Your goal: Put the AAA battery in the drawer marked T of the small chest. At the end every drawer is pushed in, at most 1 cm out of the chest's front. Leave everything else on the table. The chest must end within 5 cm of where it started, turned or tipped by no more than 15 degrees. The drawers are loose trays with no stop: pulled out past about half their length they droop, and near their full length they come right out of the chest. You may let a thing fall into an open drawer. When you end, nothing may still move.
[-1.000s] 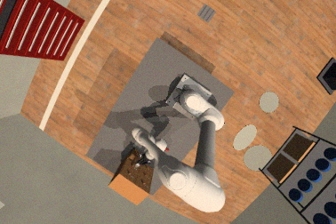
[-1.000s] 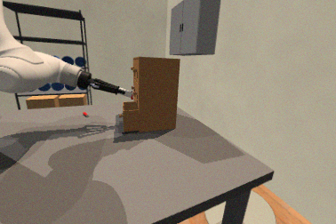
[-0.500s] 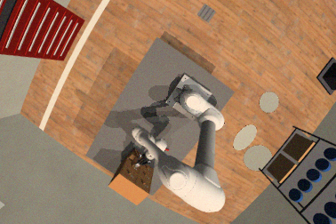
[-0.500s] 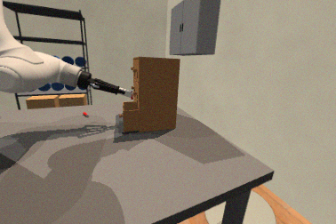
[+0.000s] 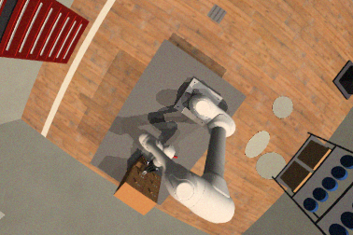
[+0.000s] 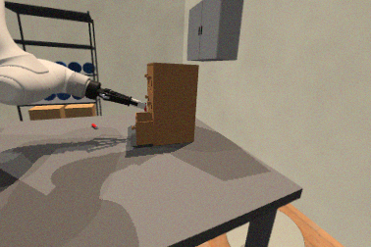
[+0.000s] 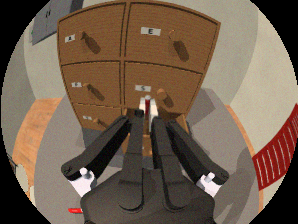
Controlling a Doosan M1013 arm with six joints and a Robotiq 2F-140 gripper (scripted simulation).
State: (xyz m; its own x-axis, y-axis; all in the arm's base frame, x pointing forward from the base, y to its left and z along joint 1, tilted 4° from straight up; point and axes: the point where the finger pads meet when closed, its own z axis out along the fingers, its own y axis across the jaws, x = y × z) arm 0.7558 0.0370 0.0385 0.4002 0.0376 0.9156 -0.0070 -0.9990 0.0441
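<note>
The red AAA battery is 3 cm ahead of my hand and 1 cm below it. From my hand the other things lie so: drawer (13 cm below, 7 cm ahead, 2 cm to the right).
</note>
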